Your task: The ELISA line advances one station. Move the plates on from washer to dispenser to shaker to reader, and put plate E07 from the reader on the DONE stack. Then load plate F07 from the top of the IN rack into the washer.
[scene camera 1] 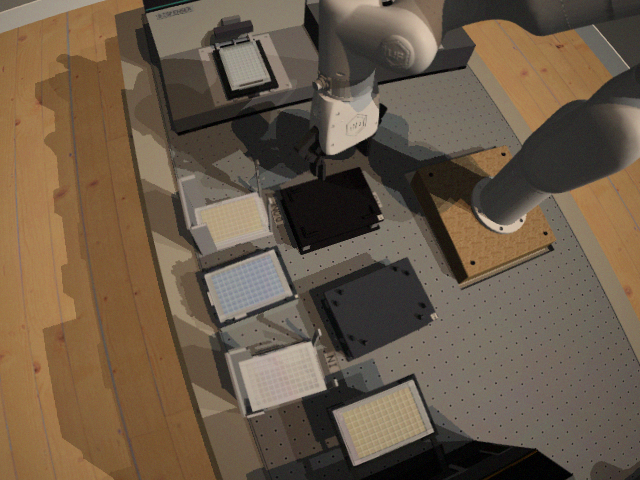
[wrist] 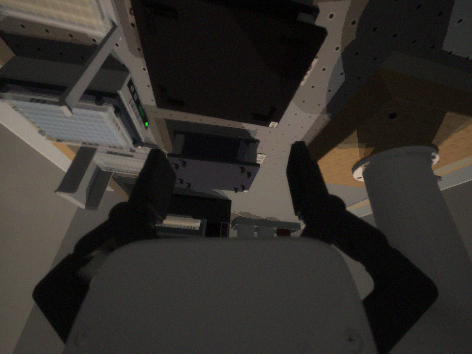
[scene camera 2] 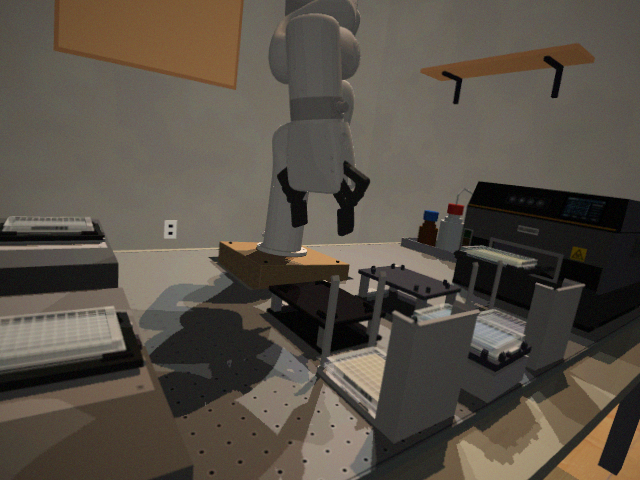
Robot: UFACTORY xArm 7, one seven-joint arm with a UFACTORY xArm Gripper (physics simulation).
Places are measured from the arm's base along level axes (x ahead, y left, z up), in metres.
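Pixels of known places: gripper, fingertip midpoint: (scene camera 1: 340,163) (wrist: 228,159) (scene camera 2: 321,229); arm's base, link origin: (scene camera 1: 498,205) (wrist: 390,164) (scene camera 2: 281,250).
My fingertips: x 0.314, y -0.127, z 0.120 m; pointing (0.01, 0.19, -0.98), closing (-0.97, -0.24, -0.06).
Observation:
For each thing: its top centre in the pictures, then the offset to it from my fingertips. "spot": a spot on its surface instead.
- washer, surface spot: (scene camera 2: 56,266) spot: 0.076 m down, 0.132 m back, 0.343 m right
- pale plate, top centre: (scene camera 2: 43,330) (scene camera 1: 243,62) 0.077 m down, 0.066 m ahead, 0.355 m right
- dispenser, surface spot: (scene camera 2: 77,434) spot: 0.106 m down, 0.184 m ahead, 0.337 m right
- blue plate, top centre: (scene camera 2: 467,322) (scene camera 1: 247,283) (wrist: 73,129) 0.089 m down, 0.205 m ahead, 0.114 m left
- pinkish plate, top centre: (scene camera 1: 282,375) (scene camera 2: 513,325) (wrist: 125,166) 0.123 m down, 0.203 m ahead, 0.272 m left
- black raised platform, top centre: (wrist: 235,83) (scene camera 2: 321,292) (scene camera 1: 338,200) 0.107 m down, 0.002 m back, 0.016 m left
- slate platform, top centre: (scene camera 1: 389,301) (wrist: 219,182) (scene camera 2: 404,272) 0.088 m down, 0.004 m back, 0.225 m left
- reader, top centre: (scene camera 2: 571,193) 0.112 m up, 0.101 m ahead, 0.704 m left
My gripper (scene camera 1: 343,161) (scene camera 2: 322,227) (wrist: 228,159) is open and empty, raised above the bench near the black platform. A plate (scene camera 2: 49,224) sits on the washer (scene camera 1: 447,57) (scene camera 2: 56,266); the arm hides it in scene camera 1. A pale plate (scene camera 1: 245,64) (scene camera 2: 56,335) sits on the dispenser (scene camera 1: 188,105) (scene camera 2: 77,434). A blue plate (scene camera 1: 248,285) (wrist: 80,120) sits on the shaker. A yellow plate (scene camera 1: 385,421) (scene camera 2: 498,255) is on the reader's tray. Another yellow plate (scene camera 1: 232,221) (scene camera 2: 359,369) lies in the DONE stack. A pinkish plate (scene camera 1: 281,377) tops the IN rack. Plate codes are unreadable.
A black raised platform (scene camera 1: 330,206) (scene camera 2: 320,302) (wrist: 225,60) stands beside the DONE stack. A slate platform (scene camera 1: 379,307) (scene camera 2: 410,280) (wrist: 212,174) stands beside the IN rack. Thin posts and grey walls rise around both stacks. Bottles (scene camera 2: 449,232) stand beside the reader (scene camera 2: 537,227).

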